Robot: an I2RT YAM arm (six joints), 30 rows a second.
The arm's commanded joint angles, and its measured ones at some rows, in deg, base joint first. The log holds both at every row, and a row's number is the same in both.
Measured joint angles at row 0:
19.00 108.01 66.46 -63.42 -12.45 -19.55
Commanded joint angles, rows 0 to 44:
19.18 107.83 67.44 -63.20 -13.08 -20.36
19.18 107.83 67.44 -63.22 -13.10 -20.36
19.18 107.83 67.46 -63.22 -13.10 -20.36
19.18 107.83 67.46 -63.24 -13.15 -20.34
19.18 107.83 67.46 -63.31 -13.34 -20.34
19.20 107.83 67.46 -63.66 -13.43 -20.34
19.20 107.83 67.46 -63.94 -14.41 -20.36
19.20 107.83 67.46 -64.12 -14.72 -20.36
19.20 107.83 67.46 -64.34 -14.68 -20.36
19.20 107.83 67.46 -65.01 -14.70 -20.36
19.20 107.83 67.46 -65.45 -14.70 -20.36
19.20 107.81 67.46 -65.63 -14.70 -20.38
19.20 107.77 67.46 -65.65 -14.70 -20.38
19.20 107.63 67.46 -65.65 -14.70 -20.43
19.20 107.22 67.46 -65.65 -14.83 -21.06
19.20 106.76 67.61 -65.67 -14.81 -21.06
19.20 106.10 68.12 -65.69 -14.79 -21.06
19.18 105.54 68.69 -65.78 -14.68 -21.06
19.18 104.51 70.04 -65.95 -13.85 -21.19
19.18 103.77 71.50 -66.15 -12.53 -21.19
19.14 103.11 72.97 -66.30 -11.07 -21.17
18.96 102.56 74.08 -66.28 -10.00 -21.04
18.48 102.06 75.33 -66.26 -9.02 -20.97
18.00 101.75 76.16 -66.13 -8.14 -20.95
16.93 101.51 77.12 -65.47 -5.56 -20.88
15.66 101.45 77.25 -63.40 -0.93 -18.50
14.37 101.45 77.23 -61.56 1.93 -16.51
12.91 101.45 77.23 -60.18 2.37 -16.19
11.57 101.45 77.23 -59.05 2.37 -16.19
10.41 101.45 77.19 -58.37 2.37 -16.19
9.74 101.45 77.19 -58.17 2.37 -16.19
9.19 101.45 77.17 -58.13 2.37 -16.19
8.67 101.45 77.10 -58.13 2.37 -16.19
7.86 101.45 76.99 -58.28 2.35 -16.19
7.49 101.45 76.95 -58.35 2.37 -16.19
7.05 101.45 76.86 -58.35 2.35 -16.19
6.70 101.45 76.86 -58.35 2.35 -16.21
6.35 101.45 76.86 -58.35 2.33 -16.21
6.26 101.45 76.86 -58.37 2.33 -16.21
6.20 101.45 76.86 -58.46 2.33 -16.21
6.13 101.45 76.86 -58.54 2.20 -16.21
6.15 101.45 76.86 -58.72 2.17 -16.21
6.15 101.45 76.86 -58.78 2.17 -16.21
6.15 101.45 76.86 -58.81 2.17 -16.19
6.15 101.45 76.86 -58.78 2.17 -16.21
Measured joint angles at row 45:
6.26 102.41 76.29 -58.70 1.76 -16.93
